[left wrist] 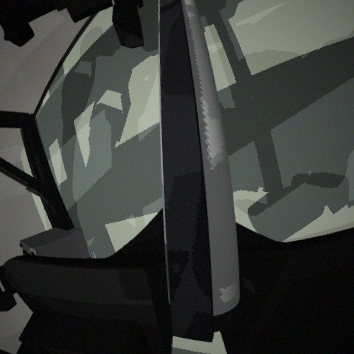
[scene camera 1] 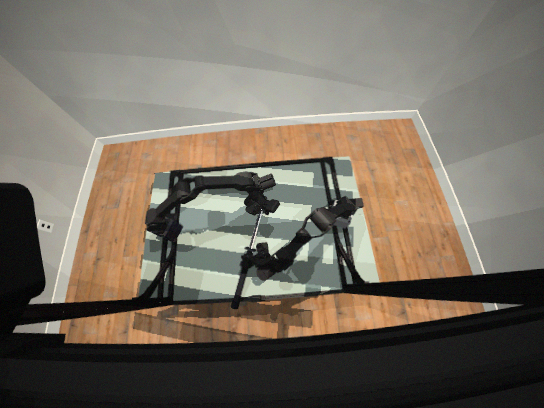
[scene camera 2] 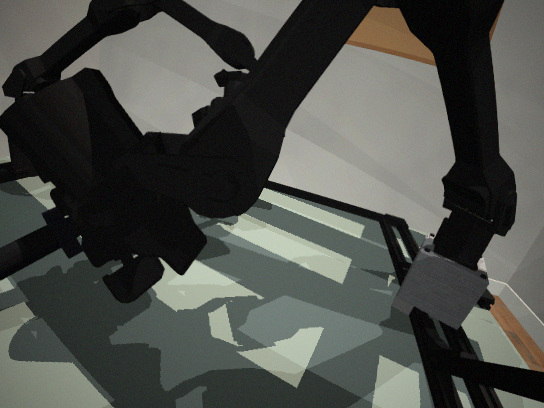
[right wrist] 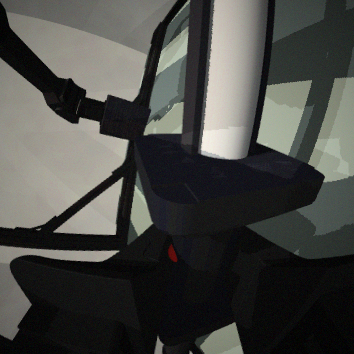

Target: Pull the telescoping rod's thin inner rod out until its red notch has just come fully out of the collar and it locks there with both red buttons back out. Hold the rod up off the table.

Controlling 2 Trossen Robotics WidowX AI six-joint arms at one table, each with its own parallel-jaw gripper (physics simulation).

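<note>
The telescoping rod is held up off the table, slanting. Its pale inner rod (scene camera 1: 256, 231) (left wrist: 220, 225) (right wrist: 232, 75), with a dark strip along one side, runs out of a dark flanged collar (right wrist: 220, 212). The black outer tube (scene camera 1: 240, 287) (scene camera 2: 25, 248) extends past the right gripper. One red button (right wrist: 172, 252) shows below the flange; the other button and the red notch do not show. My left gripper (scene camera 1: 261, 206) (left wrist: 182, 205) is shut on the inner rod near its upper end in scene camera 1. My right gripper (scene camera 1: 251, 256) (scene camera 2: 95, 235) (right wrist: 193, 215) is shut on the collar part just behind the flange.
A grey box-shaped part (scene camera 2: 442, 286) sits at the right arm's side by the black table frame (scene camera 2: 435, 345). The tabletop (scene camera 1: 200, 267) below carries light and dark patches. The outer tube's far end reaches over the table's near edge in scene camera 1.
</note>
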